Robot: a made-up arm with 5 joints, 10 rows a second.
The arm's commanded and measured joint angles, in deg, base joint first. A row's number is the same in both.
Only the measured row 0 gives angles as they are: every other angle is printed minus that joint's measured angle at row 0.
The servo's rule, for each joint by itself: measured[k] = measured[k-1] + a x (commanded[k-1-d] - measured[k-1]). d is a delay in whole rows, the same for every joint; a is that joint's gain. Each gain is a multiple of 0.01, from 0.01 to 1. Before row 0 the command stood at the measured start. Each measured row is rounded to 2 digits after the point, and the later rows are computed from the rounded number. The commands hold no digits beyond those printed.
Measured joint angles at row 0:
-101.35 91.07 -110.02 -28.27 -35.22
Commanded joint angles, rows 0 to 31:
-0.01 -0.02 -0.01 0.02 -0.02
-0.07 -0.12 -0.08 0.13 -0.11
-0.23 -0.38 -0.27 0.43 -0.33
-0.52 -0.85 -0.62 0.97 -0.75
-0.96 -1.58 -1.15 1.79 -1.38
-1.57 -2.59 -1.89 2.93 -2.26
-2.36 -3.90 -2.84 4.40 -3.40
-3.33 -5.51 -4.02 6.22 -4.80
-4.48 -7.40 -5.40 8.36 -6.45
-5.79 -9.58 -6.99 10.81 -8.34
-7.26 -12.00 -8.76 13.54 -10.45
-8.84 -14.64 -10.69 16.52 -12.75
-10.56 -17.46 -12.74 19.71 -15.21
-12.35 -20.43 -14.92 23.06 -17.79
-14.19 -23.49 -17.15 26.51 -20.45
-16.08 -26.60 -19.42 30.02 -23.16
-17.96 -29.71 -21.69 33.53 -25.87
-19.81 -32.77 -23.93 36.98 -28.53
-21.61 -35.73 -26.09 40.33 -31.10
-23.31 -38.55 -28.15 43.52 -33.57
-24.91 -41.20 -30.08 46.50 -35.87
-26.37 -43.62 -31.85 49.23 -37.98
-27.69 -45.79 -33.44 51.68 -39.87
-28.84 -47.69 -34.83 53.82 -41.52
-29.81 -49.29 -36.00 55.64 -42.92
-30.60 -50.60 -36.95 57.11 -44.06
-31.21 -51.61 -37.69 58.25 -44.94
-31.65 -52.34 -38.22 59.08 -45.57
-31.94 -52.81 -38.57 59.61 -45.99
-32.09 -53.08 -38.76 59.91 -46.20
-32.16 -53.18 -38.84 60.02 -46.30
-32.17 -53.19 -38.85 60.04 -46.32
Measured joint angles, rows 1 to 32:
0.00 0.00 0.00 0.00 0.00
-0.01 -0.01 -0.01 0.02 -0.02
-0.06 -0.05 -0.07 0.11 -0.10
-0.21 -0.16 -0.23 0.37 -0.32
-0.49 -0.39 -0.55 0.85 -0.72
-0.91 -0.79 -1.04 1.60 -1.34
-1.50 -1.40 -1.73 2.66 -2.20
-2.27 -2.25 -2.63 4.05 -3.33
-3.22 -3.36 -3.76 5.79 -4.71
-4.35 -4.73 -5.09 7.85 -6.35
-5.65 -6.38 -6.63 10.22 -8.22
-7.10 -8.29 -8.36 12.88 -10.32
-8.67 -10.45 -10.25 15.79 -12.60
-10.37 -12.83 -12.27 18.93 -15.05
-12.15 -15.41 -14.42 22.23 -17.63
-13.99 -18.16 -16.63 25.65 -20.28
-15.87 -21.03 -18.89 29.15 -22.99
-17.75 -23.98 -21.16 32.65 -25.70
-19.60 -26.97 -23.40 36.11 -28.36
-21.41 -29.95 -25.58 39.49 -30.94
-23.12 -32.87 -27.66 42.71 -33.41
-24.73 -35.70 -29.62 45.74 -35.72
-26.21 -38.39 -31.43 48.53 -37.84
-27.54 -40.91 -33.06 51.05 -39.75
-28.71 -43.22 -34.49 53.27 -41.41
-29.70 -45.28 -35.71 55.17 -42.83
-30.51 -47.09 -36.71 56.72 -43.99
-31.14 -48.63 -37.50 57.94 -44.88
-31.60 -49.89 -38.08 58.85 -45.53
-31.91 -50.88 -38.48 59.46 -45.96
-32.07 -51.63 -38.71 59.82 -46.19
-32.15 -52.16 -38.82 59.98 -46.29
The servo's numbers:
d 1
a 0.90 0.34 0.81 0.80 0.94

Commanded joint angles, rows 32 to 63:
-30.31 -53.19 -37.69 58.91 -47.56
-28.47 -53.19 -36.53 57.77 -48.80
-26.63 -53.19 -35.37 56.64 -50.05
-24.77 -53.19 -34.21 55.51 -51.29
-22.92 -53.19 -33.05 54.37 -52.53
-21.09 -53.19 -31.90 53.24 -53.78
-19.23 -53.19 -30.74 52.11 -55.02
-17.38 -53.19 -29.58 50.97 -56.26
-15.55 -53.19 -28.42 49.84 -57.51
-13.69 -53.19 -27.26 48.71 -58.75
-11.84 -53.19 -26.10 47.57 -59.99
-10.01 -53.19 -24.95 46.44 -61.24
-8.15 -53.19 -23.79 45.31 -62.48
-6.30 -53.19 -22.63 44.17 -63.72
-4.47 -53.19 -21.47 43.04 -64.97
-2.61 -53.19 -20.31 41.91 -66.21
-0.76 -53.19 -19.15 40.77 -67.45
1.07 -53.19 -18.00 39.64 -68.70
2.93 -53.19 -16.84 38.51 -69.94
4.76 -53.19 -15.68 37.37 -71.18
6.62 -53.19 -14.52 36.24 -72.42
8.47 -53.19 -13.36 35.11 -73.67
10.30 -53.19 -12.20 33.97 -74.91
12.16 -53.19 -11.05 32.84 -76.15
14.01 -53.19 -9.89 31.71 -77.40
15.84 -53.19 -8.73 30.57 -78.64
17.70 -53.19 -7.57 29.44 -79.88
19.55 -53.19 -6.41 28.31 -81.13
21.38 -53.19 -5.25 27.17 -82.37
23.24 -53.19 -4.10 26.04 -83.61
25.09 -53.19 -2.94 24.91 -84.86
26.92 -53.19 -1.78 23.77 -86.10
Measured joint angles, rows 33 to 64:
-32.17 -52.51 -38.84 60.03 -46.32
-30.50 -52.74 -37.91 59.13 -47.49
-28.67 -52.89 -36.79 58.04 -48.72
-26.83 -52.99 -35.64 56.92 -49.97
-24.98 -53.06 -34.48 55.79 -51.21
-23.13 -53.10 -33.32 54.65 -52.45
-21.29 -53.13 -32.17 53.52 -53.70
-19.44 -53.15 -31.01 52.39 -54.94
-17.59 -53.16 -29.85 51.25 -56.18
-15.75 -53.17 -28.69 50.12 -57.43
-13.90 -53.18 -27.53 48.99 -58.67
-12.05 -53.18 -26.37 47.85 -59.91
-10.21 -53.18 -25.22 46.72 -61.16
-8.36 -53.18 -24.06 45.59 -62.40
-6.51 -53.18 -22.90 44.45 -63.64
-4.67 -53.18 -21.74 43.32 -64.89
-2.82 -53.18 -20.58 42.19 -66.13
-0.97 -53.18 -19.42 41.05 -67.37
0.87 -53.18 -18.27 39.92 -68.62
2.72 -53.18 -17.11 38.79 -69.86
4.56 -53.18 -15.95 37.65 -71.10
6.41 -53.18 -14.79 36.52 -72.34
8.26 -53.18 -13.63 35.39 -73.59
10.10 -53.18 -12.47 34.25 -74.83
11.95 -53.18 -11.32 33.12 -76.07
13.80 -53.18 -10.16 31.99 -77.32
15.64 -53.18 -9.00 30.85 -78.56
17.49 -53.18 -7.84 29.72 -79.80
19.34 -53.18 -6.68 28.59 -81.05
21.18 -53.18 -5.52 27.45 -82.29
23.03 -53.18 -4.37 26.32 -83.53
24.88 -53.18 -3.21 25.19 -84.78

